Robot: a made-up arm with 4 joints.
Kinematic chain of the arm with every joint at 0, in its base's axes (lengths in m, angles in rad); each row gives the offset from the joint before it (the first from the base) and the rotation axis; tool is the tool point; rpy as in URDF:
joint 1: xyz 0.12 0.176 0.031 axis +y
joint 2: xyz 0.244 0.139 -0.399 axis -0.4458 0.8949 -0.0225
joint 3: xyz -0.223 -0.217 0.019 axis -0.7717 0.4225 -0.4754
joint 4: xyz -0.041 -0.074 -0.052 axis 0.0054 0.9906 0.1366
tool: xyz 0.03 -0.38 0.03 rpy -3.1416 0 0
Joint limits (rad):
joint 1: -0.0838..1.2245
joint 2: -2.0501..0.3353
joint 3: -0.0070..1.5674
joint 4: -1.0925..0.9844
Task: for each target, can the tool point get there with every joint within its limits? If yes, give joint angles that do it. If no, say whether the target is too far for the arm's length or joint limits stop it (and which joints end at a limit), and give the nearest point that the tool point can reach.
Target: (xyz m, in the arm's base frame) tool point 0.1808 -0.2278 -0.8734
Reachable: yes | joints 0.2431 -1.2206 0.2075 0.4515
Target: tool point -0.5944 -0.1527 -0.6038
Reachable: yes | joints 0.9475 -1.4247 0.6951 -0.5971
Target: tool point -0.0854 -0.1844 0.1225
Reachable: yes | joints 1.1065 -0.2031 1.0877 -0.1312
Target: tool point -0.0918 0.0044 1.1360
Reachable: no: joint limits stop it (at a limit: joint 1, joint 4) | nearest point -0.0981 -0.0232 0.2265 | short by 0.910 m
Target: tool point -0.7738 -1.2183 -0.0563
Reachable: no: too far | nearest point -0.4995 -0.3302 -0.1360 | short by 0.933 m
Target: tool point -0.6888 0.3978 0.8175
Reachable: no: joint limits stop it (at a limit: joint 1, joint 3, joint 4) | nearest point -0.4001 -0.0185 0.1621 | short by 0.828 m
